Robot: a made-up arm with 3 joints. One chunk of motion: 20 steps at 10 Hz.
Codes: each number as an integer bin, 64 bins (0 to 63) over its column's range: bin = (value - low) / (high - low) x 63, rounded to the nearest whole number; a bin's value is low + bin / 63 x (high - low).
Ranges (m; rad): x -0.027..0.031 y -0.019..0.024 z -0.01..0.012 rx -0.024..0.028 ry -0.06..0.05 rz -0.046..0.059
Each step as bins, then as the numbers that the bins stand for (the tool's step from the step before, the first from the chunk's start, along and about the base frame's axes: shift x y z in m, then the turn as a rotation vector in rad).
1 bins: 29 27 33 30 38 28
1 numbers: -0.00030 -0.00057 0.00152 0.00076 0.00635 0.00067
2 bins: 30 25 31 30 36 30
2 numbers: 0.00062 -0.00194 0.00083 0.00076 0.00286 0.00400
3 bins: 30 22 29 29 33 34
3 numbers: 0.00062 -0.00398 0.00013 -0.00006 -0.00238 0.01067
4 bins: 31 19 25 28 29 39
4 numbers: 0.00154 -0.00603 -0.00127 -0.00089 -0.00937 0.01900
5 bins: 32 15 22 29 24 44
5 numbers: 0.00246 -0.00876 -0.00232 -0.00006 -0.01810 0.02733
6 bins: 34 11 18 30 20 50
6 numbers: 0.00430 -0.01149 -0.00371 0.00076 -0.02508 0.03733
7 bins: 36 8 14 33 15 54
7 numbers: 0.00614 -0.01354 -0.00511 0.00324 -0.03381 0.04400
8 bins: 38 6 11 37 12 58
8 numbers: 0.00798 -0.01490 -0.00616 0.00654 -0.03905 0.05067
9 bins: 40 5 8 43 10 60
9 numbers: 0.00983 -0.01559 -0.00721 0.01149 -0.04254 0.05400
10 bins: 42 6 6 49 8 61
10 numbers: 0.01167 -0.01490 -0.00790 0.01644 -0.04603 0.05567
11 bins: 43 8 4 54 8 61
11 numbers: 0.01259 -0.01354 -0.00860 0.02057 -0.04603 0.05567
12 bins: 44 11 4 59 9 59
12 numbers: 0.01351 -0.01149 -0.00860 0.02470 -0.04429 0.05233
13 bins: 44 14 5 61 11 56
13 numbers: 0.01351 -0.00944 -0.00825 0.02635 -0.04079 0.04733
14 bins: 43 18 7 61 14 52
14 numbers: 0.01259 -0.00671 -0.00756 0.02635 -0.03556 0.04067
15 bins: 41 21 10 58 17 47
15 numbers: 0.01075 -0.00467 -0.00651 0.02387 -0.03032 0.03233
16 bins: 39 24 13 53 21 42
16 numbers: 0.00890 -0.00262 -0.00546 0.01975 -0.02333 0.02400
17 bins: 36 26 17 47 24 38
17 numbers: 0.00614 -0.00125 -0.00406 0.01479 -0.01810 0.01733
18 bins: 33 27 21 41 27 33
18 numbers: 0.00338 -0.00057 -0.00267 0.00984 -0.01286 0.00900
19 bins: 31 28 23 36 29 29
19 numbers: 0.00154 0.00011 -0.00197 0.00571 -0.00937 0.00233
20 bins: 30 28 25 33 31 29
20 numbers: 0.00062 0.00011 -0.00127 0.00324 -0.00587 0.00233
